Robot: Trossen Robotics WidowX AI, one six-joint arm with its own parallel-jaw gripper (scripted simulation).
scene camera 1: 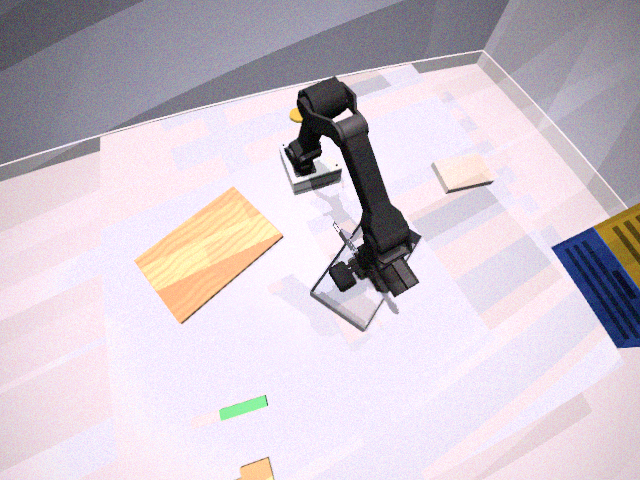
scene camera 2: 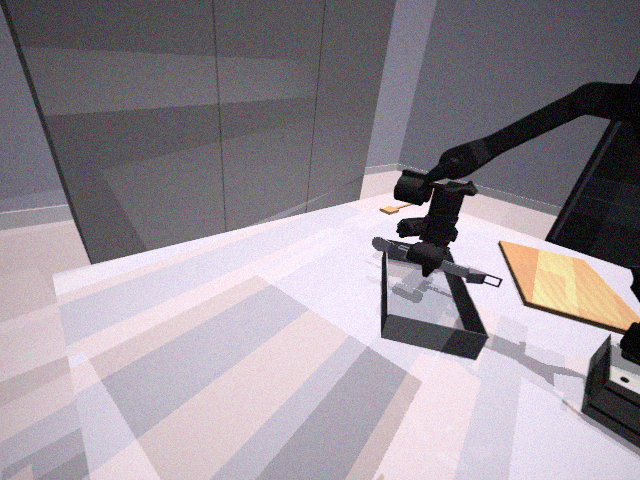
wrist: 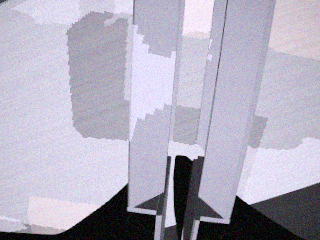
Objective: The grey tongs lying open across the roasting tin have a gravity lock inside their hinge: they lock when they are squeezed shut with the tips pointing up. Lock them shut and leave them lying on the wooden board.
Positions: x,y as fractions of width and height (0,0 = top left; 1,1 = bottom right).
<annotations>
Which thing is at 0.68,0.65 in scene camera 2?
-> A roasting tin.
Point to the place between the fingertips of my gripper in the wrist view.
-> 0.53,0.69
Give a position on a wooden board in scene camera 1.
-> At 0.30,0.55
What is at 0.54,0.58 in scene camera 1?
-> My gripper.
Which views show my gripper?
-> Scene camera 1, scene camera 2 and the wrist view: all of them.
</annotations>
